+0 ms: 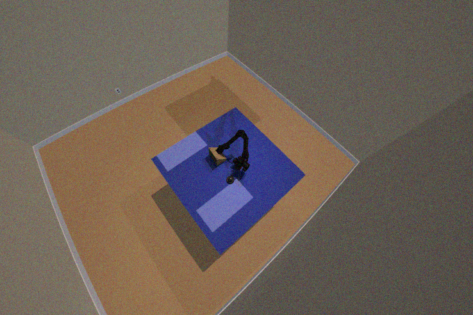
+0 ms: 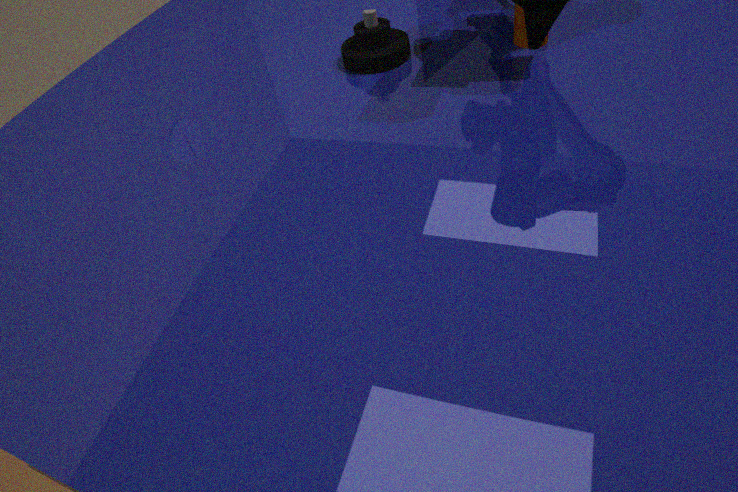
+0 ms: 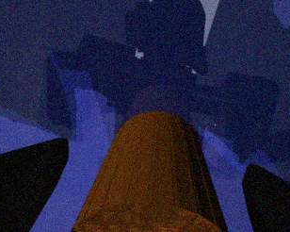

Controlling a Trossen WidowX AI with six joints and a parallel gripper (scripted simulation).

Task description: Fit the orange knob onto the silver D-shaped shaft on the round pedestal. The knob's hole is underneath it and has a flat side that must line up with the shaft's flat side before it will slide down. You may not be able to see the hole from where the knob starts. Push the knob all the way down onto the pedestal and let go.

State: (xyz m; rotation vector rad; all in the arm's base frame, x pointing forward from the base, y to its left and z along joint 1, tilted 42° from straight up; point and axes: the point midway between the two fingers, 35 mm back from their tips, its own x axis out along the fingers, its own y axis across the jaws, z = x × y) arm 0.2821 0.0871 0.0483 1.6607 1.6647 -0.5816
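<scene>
Now: the round pedestal 180 mm to the right of my gripper tip, 50 mm ahead of it and 20 mm above it. The rest, counted from my gripper tip: orange knob: 30 mm above.
</scene>
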